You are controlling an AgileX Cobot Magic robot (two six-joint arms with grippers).
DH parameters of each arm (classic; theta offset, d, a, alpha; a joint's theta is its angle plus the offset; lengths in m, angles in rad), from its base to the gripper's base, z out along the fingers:
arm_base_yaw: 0 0.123 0 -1.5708
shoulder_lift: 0.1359 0 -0.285 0
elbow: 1.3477 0 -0.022 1.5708
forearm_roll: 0 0.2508 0 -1.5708
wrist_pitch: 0 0 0.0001 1.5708
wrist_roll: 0 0.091 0 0
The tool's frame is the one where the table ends.
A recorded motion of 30 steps. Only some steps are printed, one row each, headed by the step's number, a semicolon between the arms.
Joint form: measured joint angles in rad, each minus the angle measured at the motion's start. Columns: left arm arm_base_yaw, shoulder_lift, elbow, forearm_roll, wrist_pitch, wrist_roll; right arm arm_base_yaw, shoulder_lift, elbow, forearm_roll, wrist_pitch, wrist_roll.
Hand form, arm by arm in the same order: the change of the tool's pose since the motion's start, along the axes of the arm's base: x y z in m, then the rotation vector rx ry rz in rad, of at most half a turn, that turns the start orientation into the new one. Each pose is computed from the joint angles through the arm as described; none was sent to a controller.
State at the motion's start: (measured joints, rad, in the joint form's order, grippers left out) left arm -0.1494 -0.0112 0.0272 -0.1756 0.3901 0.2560; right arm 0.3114 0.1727 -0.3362 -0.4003 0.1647 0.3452
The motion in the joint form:
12: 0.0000 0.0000 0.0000 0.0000 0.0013 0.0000; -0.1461 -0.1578 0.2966 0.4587 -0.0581 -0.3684
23: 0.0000 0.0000 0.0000 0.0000 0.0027 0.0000; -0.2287 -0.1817 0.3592 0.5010 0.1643 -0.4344
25: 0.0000 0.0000 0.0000 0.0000 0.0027 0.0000; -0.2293 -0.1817 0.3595 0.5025 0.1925 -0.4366
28: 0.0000 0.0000 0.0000 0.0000 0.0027 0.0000; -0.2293 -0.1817 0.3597 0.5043 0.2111 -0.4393
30: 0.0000 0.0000 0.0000 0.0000 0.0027 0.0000; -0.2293 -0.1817 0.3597 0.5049 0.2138 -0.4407
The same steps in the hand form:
12: 0.0000 0.0000 -0.0001 0.0002 0.0013 -0.0002; -0.0003 -0.0019 -0.0859 0.0576 0.1074 -0.0715
23: -0.0001 0.0000 -0.0002 0.0004 0.0026 -0.0005; -0.0020 -0.0043 -0.1256 -0.0061 0.3577 -0.1341
25: -0.0001 0.0000 -0.0002 0.0004 0.0026 -0.0005; -0.0027 -0.0041 -0.1281 -0.0116 0.3855 -0.1317
28: -0.0001 0.0000 -0.0002 0.0004 0.0026 -0.0005; -0.0032 -0.0039 -0.1298 -0.0158 0.4038 -0.1294
30: -0.0001 0.0000 -0.0002 0.0004 0.0026 -0.0005; -0.0033 -0.0039 -0.1300 -0.0171 0.4062 -0.1288

